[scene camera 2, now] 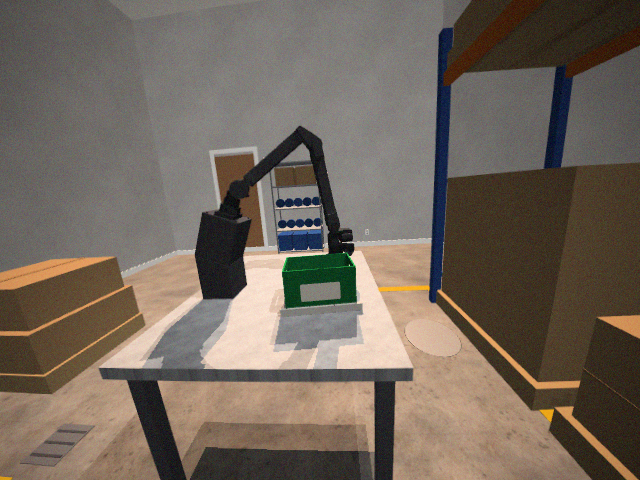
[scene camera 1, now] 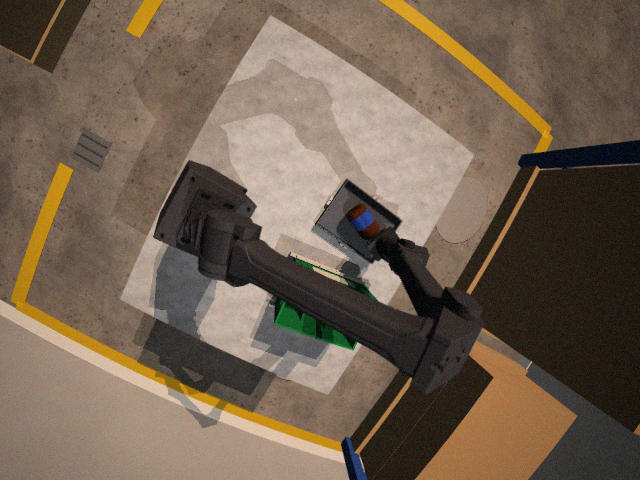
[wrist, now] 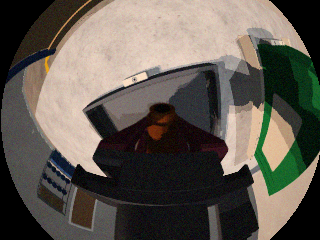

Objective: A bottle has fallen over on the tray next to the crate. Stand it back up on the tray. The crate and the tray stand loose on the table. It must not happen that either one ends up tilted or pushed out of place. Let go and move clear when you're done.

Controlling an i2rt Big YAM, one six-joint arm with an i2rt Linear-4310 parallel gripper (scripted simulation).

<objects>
grey tray: scene camera 1; wrist; not seen in scene camera 2 (hidden by a green crate)
same spot on grey tray: (wrist: pixel 196 96) = (scene camera 1: pixel 366 250)
</objects>
